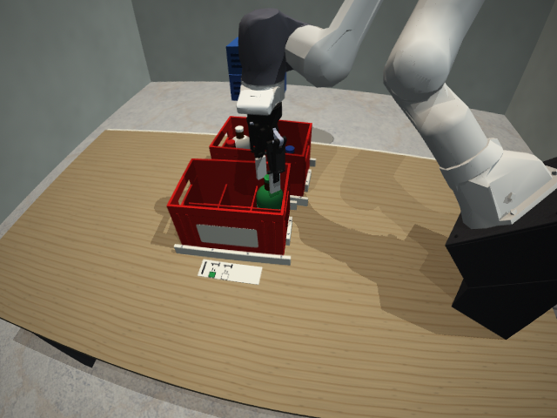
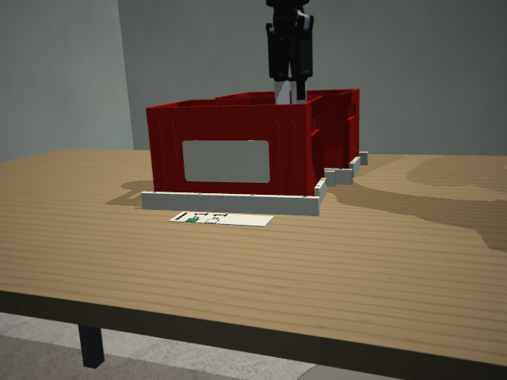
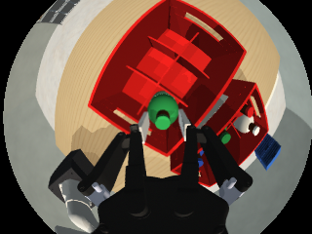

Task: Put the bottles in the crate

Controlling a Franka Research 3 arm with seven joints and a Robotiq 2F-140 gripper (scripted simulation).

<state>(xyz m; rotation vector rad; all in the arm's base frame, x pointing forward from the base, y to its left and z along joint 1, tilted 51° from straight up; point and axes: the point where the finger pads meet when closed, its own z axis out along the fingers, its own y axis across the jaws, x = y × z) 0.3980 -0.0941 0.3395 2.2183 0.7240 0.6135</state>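
The white-label bottle lies 260 mm to the right of my hand, 80 mm below it and 50 mm ahead of it. Also, from my hand: blue-capped bottle 120 mm to the right, 80 mm below, 80 mm behind; pick list 170 mm below, 150 mm to the left, 130 mm ahead; red-capped bottle 190 mm to the right, 80 mm below, 80 mm ahead.
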